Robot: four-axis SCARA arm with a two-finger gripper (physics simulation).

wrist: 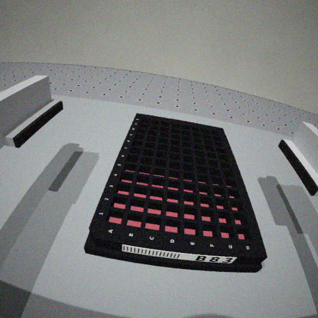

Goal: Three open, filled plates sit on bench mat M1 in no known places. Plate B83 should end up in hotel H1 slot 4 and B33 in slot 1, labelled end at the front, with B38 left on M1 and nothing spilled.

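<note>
A black plate (pixel 172 175) lies flat on the pale mat (pixel 45 270) in the middle of the wrist view. Its near edge carries a white label with a barcode and "B83", facing the camera. Red fill shows in the nearer rows of wells; the farther wells look dark. My gripper (pixel 176 108) is open, one finger at the left and one at the right of the view, with the plate between and below them, touching neither. It stands slightly turned to the plate. Plates B33 and B38 and the hotel do not show in this view.
Beyond the mat lies a grey perforated bench surface (pixel 165 97), with a plain wall behind it. Shadows of the gripper fall on the mat to the left and right of the plate.
</note>
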